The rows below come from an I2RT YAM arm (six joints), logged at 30 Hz.
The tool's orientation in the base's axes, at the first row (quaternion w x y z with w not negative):
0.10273, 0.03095, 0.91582, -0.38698
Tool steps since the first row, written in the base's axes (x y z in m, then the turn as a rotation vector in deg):
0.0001, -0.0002, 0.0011, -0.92, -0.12, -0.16
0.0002, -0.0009, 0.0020, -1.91, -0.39, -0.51
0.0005, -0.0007, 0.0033, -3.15, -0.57, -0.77
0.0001, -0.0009, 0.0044, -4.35, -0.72, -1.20
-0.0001, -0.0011, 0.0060, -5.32, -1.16, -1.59
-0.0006, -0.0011, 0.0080, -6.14, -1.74, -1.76
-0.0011, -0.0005, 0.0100, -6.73, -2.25, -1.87
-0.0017, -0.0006, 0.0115, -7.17, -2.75, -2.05
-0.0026, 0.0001, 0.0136, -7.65, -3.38, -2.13
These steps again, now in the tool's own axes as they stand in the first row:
-0.0003, -0.0009, -0.0006, 0.94, -0.10, 0.04
-0.0006, -0.0020, -0.0007, 1.98, -0.17, 0.31
-0.0012, -0.0027, -0.0017, 3.25, -0.29, 0.41
-0.0010, -0.0037, -0.0023, 4.52, -0.25, 0.62
-0.0011, -0.0050, -0.0033, 5.56, -0.42, 1.04
-0.0011, -0.0065, -0.0047, 6.41, -0.82, 1.43
-0.0010, -0.0075, -0.0066, 7.02, -1.17, 1.77
-0.0008, -0.0087, -0.0077, 7.50, -1.46, 2.18
-0.0003, -0.0098, -0.0097, 8.00, -1.91, 2.61

